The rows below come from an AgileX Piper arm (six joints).
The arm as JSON. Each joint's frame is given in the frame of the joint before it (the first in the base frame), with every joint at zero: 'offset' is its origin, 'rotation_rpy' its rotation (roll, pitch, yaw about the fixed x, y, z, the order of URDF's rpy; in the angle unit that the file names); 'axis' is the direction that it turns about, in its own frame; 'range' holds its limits. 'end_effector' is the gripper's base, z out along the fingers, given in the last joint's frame.
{
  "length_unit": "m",
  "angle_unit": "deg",
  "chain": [
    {
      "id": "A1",
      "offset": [
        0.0,
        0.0,
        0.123
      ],
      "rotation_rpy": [
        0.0,
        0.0,
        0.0
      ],
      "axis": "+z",
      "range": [
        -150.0,
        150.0
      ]
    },
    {
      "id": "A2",
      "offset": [
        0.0,
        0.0,
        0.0
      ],
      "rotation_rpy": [
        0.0,
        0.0,
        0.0
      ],
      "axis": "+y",
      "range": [
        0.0,
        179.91
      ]
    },
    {
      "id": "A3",
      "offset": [
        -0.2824,
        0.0,
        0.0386
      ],
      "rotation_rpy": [
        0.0,
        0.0,
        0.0
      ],
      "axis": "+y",
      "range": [
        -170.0,
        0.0
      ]
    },
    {
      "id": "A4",
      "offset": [
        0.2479,
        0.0,
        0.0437
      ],
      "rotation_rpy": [
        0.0,
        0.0,
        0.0
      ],
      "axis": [
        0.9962,
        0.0,
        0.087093
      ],
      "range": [
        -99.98,
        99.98
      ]
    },
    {
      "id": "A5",
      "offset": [
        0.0,
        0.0,
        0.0
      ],
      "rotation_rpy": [
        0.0,
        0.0,
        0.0
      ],
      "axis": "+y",
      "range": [
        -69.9,
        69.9
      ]
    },
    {
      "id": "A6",
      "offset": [
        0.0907,
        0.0,
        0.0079
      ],
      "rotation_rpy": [
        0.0,
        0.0,
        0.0
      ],
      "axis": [
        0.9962,
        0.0,
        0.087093
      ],
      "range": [
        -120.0,
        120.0
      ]
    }
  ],
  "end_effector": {
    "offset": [
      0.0,
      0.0,
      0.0
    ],
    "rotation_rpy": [
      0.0,
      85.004,
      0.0
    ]
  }
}
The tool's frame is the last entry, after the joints.
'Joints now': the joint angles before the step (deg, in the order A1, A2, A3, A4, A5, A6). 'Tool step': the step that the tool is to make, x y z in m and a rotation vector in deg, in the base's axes. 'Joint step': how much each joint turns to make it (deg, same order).
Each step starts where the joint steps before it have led.
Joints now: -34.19 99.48 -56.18 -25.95 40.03 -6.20
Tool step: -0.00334 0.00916 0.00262 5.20 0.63 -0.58
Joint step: -0.01 -1.05 0.01 7.42 3.41 -5.28
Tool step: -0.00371 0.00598 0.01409 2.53 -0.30 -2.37
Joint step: 0.01 -2.30 -0.91 3.88 4.38 -0.93
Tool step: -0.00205 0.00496 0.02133 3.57 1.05 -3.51
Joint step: 0.00 -1.90 -3.29 3.90 8.25 -0.07
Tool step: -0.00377 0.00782 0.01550 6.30 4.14 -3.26
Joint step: -0.01 -0.47 -3.45 4.10 11.00 -0.07
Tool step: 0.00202 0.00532 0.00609 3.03 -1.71 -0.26
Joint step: 0.01 -0.59 -0.83 3.81 1.61 -1.42
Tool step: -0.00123 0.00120 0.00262 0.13 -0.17 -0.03
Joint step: 0.00 -0.51 -0.01 0.23 0.45 -0.08
